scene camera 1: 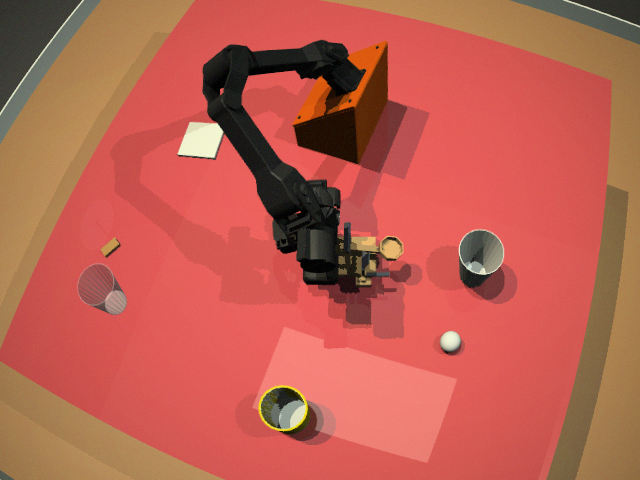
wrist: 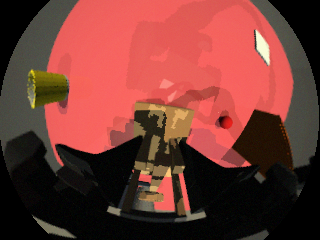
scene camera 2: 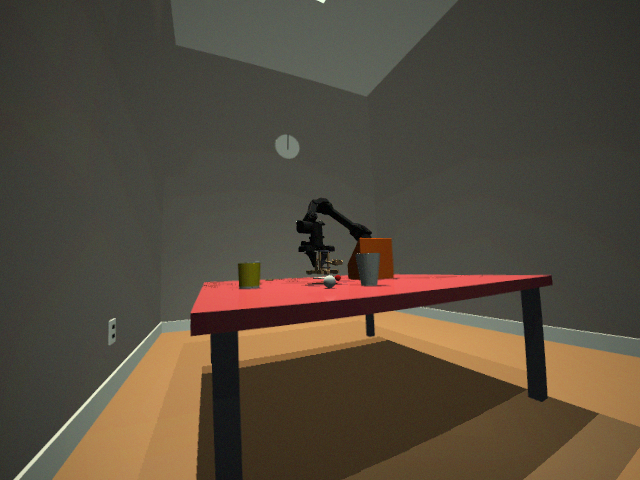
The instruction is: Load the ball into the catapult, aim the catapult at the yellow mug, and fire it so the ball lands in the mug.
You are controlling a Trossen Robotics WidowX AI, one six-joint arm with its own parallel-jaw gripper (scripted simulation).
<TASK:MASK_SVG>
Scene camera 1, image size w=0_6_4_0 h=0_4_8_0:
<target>my gripper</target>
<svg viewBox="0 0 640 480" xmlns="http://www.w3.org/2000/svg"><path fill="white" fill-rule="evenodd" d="M339 253L335 253L336 267L332 271L310 273L303 270L304 283L306 285L336 285L338 283ZM273 219L273 239L275 240L277 250L280 250L283 254L296 252L297 235L293 234L287 237ZM301 213L296 213L288 216L289 221L301 216ZM327 187L334 206L337 206L335 208L335 222L331 227L335 231L335 245L337 245L338 225L340 224L340 211L338 209L341 206L341 191L336 187Z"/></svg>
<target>white tile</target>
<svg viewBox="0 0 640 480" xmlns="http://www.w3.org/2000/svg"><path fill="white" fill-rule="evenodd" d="M190 122L178 156L215 159L223 137L223 130L217 123Z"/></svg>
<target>wooden catapult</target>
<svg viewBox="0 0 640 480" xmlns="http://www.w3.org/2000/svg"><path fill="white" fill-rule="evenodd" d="M344 223L344 237L337 237L337 245L335 245L335 253L339 253L338 277L356 277L356 288L370 288L372 277L390 277L390 273L376 272L376 253L380 254L386 261L396 261L404 253L404 244L395 236L386 236L381 240L379 246L376 246L376 237L351 237L351 223Z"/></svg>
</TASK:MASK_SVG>
